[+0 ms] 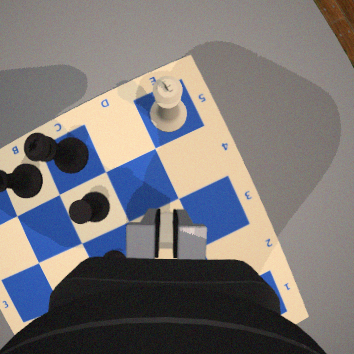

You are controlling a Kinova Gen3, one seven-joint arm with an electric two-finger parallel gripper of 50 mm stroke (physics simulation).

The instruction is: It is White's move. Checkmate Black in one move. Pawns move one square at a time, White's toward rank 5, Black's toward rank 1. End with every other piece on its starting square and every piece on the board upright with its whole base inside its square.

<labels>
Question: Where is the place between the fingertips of my gripper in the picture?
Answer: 165, 225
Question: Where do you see a black king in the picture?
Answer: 70, 154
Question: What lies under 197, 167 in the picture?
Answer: A chessboard.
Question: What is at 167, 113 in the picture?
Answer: A white king.
</labels>
